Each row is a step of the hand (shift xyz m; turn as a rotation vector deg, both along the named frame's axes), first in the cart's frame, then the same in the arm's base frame.
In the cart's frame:
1: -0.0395 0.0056 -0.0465 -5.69 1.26 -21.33
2: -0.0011 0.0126 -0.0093 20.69 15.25 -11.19
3: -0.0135 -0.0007 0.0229 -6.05 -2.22 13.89
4: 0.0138 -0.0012 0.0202 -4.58 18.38 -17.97
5: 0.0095 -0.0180 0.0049 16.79 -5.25 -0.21
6: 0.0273 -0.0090 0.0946 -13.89 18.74 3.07
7: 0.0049 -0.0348 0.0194 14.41 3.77 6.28
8: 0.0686 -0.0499 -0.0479 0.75 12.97 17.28
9: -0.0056 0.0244 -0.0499 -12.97 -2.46 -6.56
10: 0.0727 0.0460 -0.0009 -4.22 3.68 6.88
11: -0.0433 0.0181 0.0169 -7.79 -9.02 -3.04
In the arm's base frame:
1: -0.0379 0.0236 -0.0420 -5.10 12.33 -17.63
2: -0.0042 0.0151 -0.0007 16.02 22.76 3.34
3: -0.0135 -0.0168 0.0156 -5.66 -11.13 8.86
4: 0.0129 -0.0100 0.0183 -8.89 24.00 -5.17
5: 0.0139 -0.0150 -0.0043 17.58 -0.54 0.08
6: 0.0255 -0.0570 0.0767 -18.63 10.02 10.29
7: 0.0137 -0.0376 -0.0027 12.58 2.23 9.90
8: 0.0813 0.0031 -0.0536 -3.45 0.17 21.34
9: -0.0105 0.0472 -0.0278 -11.55 -0.74 -9.12
10: 0.0571 0.0515 0.0386 -5.30 -2.02 6.82
11: -0.0472 -0.0046 0.0156 -4.88 -6.88 -8.95

